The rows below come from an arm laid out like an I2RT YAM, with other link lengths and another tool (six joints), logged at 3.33 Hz.
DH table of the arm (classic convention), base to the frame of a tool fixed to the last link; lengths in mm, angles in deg. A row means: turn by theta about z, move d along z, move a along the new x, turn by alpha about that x. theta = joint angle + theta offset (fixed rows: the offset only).
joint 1: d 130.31  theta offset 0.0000  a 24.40  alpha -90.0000
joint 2: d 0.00  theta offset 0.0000  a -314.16  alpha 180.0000
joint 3: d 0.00  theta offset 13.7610  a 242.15  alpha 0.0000
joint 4: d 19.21  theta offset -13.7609  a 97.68  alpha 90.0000
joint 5: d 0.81  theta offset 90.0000  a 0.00  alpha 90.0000
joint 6: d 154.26  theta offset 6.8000  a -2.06  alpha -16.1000
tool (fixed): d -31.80  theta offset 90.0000  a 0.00  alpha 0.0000
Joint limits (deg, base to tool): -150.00..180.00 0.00..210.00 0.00..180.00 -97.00..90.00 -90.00..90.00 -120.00..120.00
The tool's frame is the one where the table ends.
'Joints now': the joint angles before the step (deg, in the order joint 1, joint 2, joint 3, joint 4, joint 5, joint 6). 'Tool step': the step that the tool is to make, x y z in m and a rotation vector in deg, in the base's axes. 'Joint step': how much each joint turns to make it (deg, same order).
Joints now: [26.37 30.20 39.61 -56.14 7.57 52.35]
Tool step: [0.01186 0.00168 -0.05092 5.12 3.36 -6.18]
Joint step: [-3.58 1.04 -11.47 10.93 -2.71 6.04]
